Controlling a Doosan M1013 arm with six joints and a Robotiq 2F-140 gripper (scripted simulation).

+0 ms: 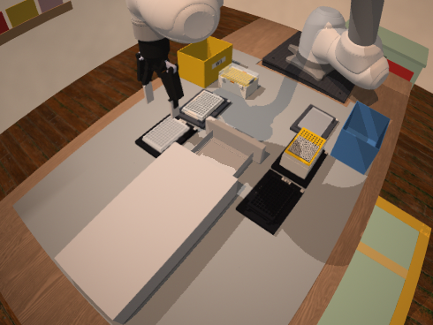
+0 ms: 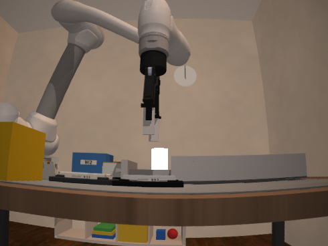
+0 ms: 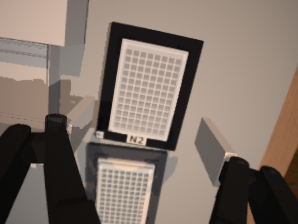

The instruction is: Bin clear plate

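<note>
Now: the clear plate 13 cm below my hand. Round my hand: white plate (17 cm behind, 2 cm to the right, 12 cm below); then black nest N2 (14 cm below); then yellow bin W1 (33 cm behind, 18 cm to the right, 11 cm below).
</note>
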